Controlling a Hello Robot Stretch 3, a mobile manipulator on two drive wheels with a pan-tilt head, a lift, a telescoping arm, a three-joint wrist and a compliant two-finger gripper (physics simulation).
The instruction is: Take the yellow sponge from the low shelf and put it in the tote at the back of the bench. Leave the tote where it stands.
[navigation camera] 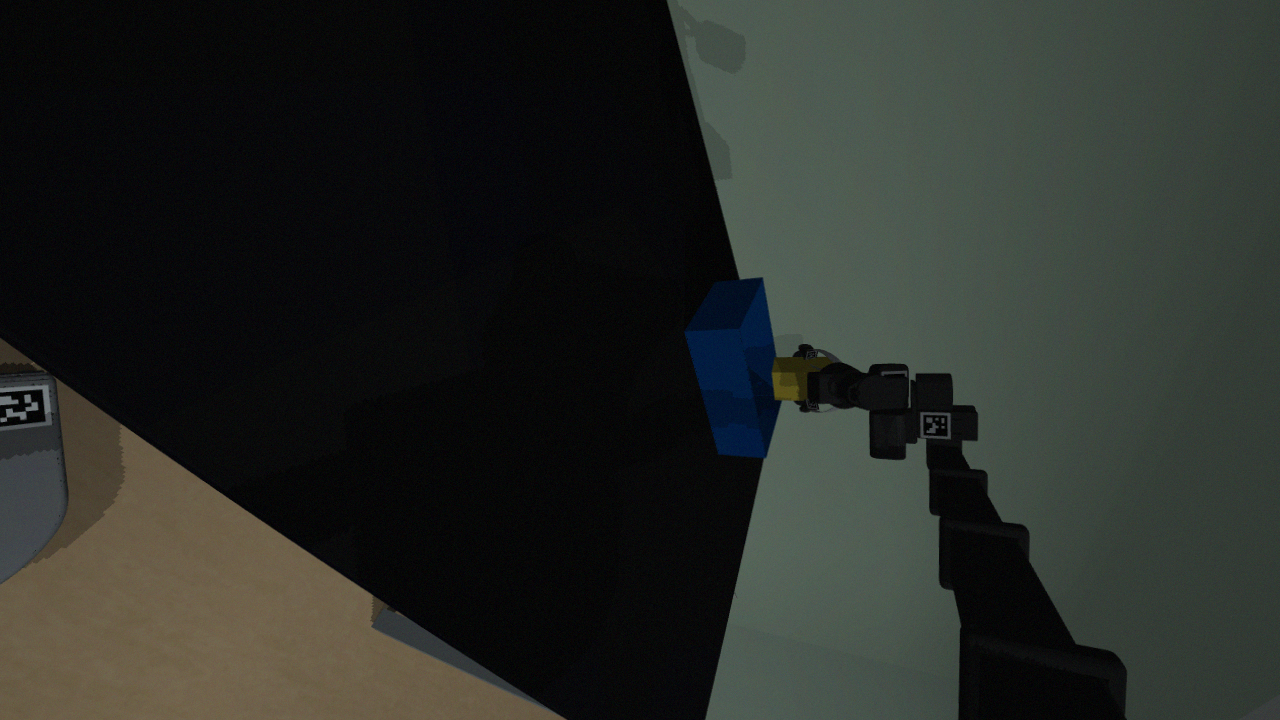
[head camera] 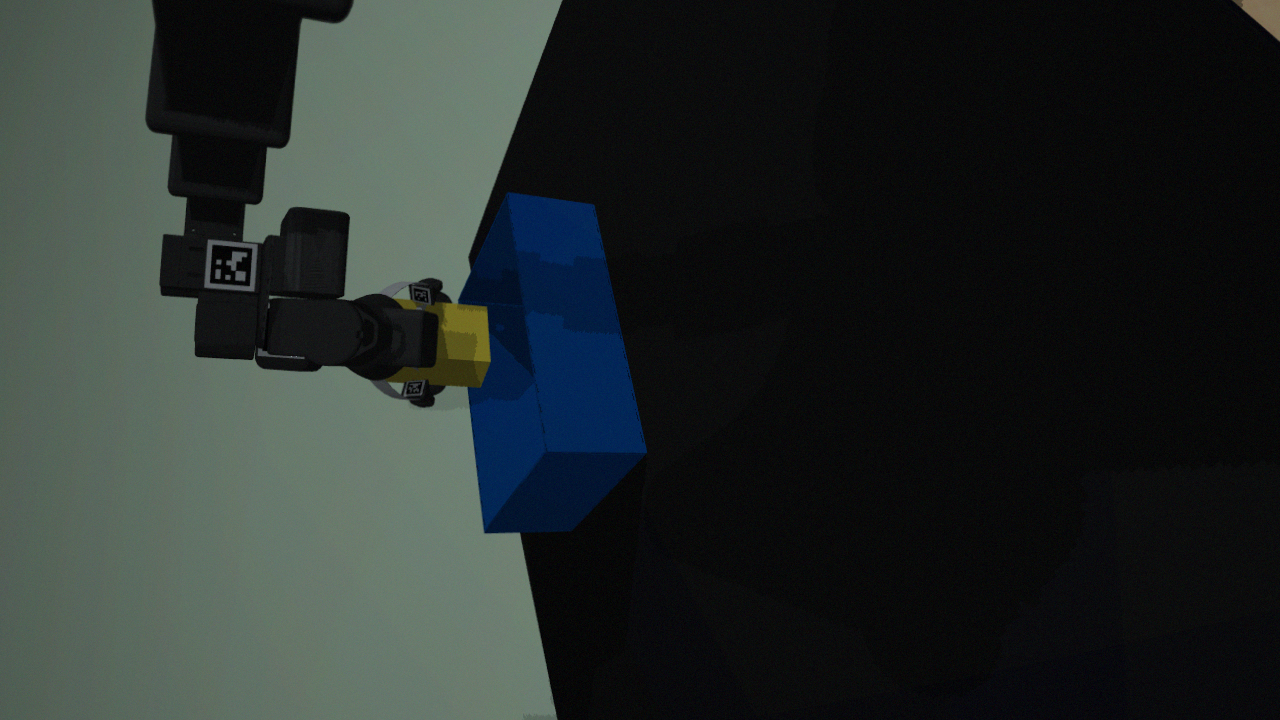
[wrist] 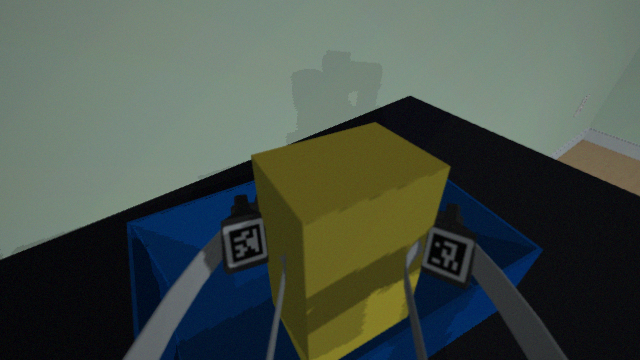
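Frame: origin at the robot's base, x right, y ahead, z up, level; millimetres.
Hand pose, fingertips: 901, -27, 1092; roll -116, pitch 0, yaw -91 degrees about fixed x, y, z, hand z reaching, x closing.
After its pixels a point has its place, as x, y, z.
The yellow sponge [head camera: 467, 347] {828, -23, 1076} [navigation camera: 789, 379] {830, -25, 1084} [wrist: 370, 220] is a thick block, held upright between the two fingertips in the wrist view. My gripper [head camera: 422, 342] {901, -27, 1091} [navigation camera: 810, 379] {901, -27, 1091} [wrist: 342, 205] {901, -27, 1091} is shut on it, with a finger pad at each side. The blue tote [head camera: 581, 358] {829, -20, 964} [navigation camera: 729, 367] {819, -2, 982} [wrist: 200, 215] is open-topped and stands at the back of the bench. In the wrist view the sponge is over the tote, with tote walls at both sides. In the head view the sponge overlaps the tote's wall-side edge. Its exact height over the rim is hard to tell.
The black bench [head camera: 805, 358] {546, -21, 914} [navigation camera: 447, 223] {288, 161, 914} [wrist: 430, 135] stands by the pale green wall [head camera: 358, 537] {1135, 203, 1115} [navigation camera: 1029, 179] {1054, 304, 1462} [wrist: 150, 100]. The arm reaches along the wall side. Tan floor [navigation camera: 223, 582] {393, -420, 0} lies beyond the bench's front edge. The low shelf cannot be made out.
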